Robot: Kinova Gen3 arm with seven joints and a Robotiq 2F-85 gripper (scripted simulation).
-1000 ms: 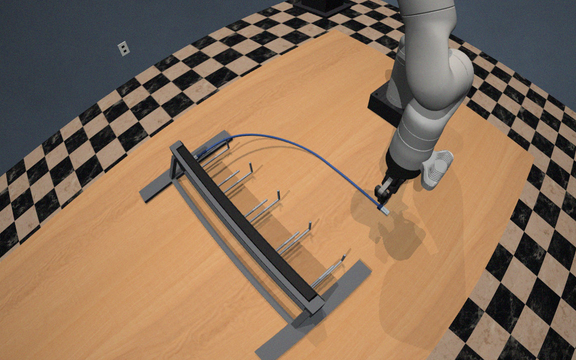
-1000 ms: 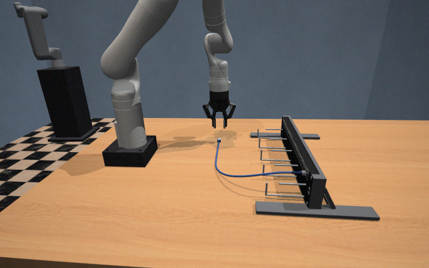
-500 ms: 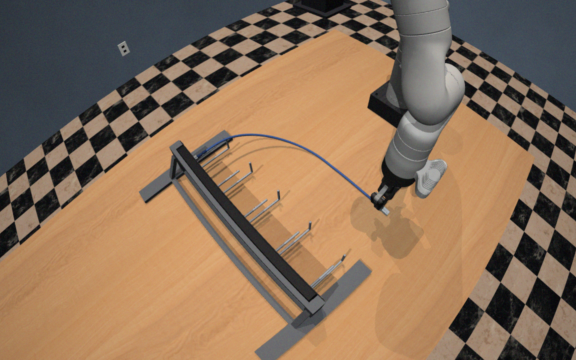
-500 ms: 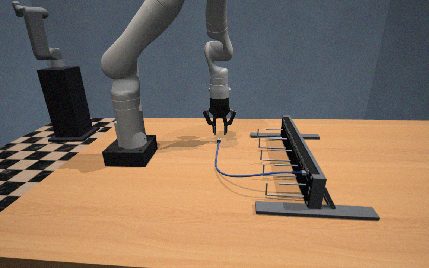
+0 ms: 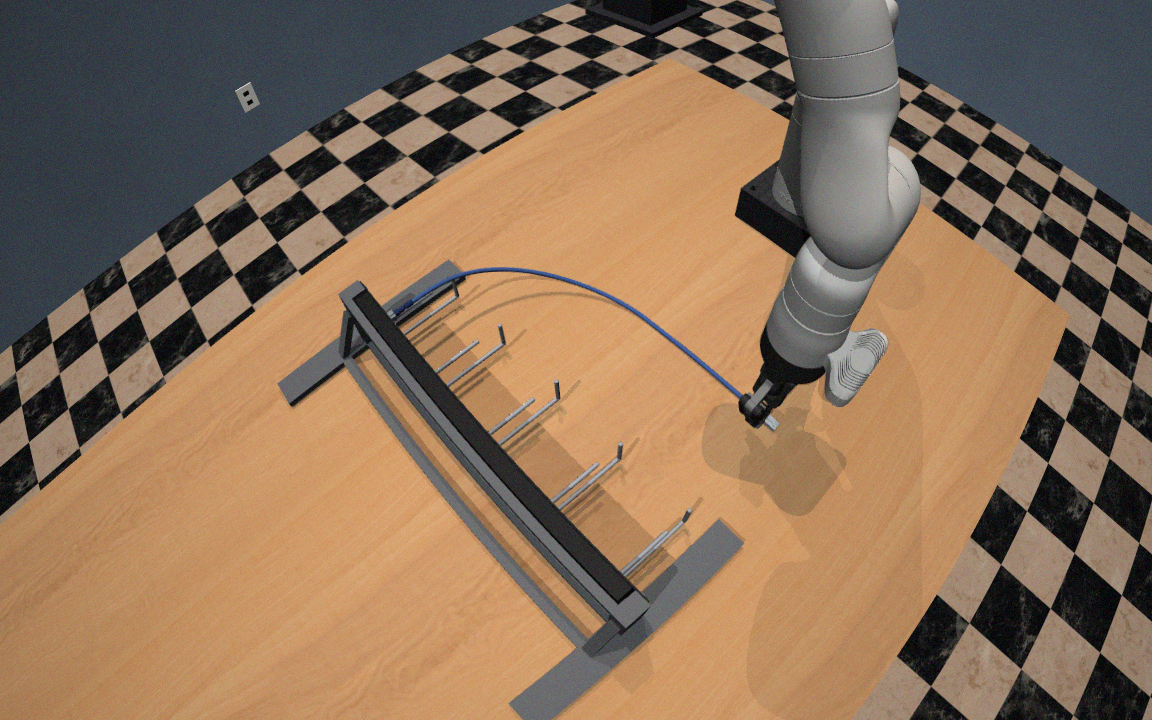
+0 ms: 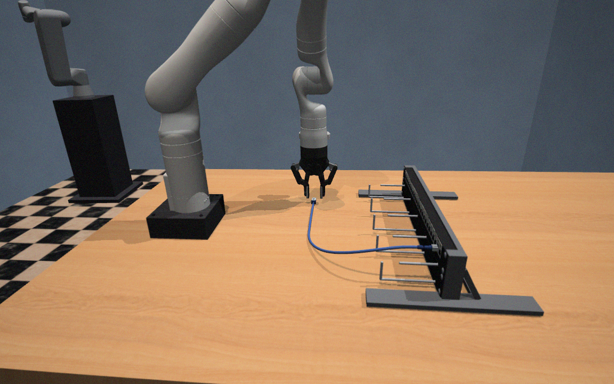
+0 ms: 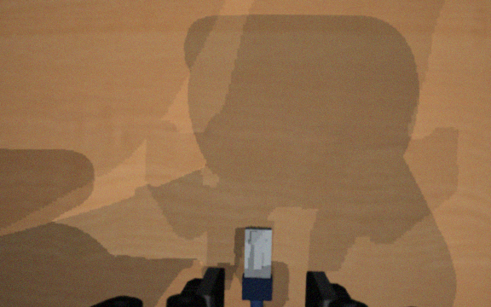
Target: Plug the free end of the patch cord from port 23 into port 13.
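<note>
My gripper is now 3 cm above the plug and 1 cm to the right of it.
</note>
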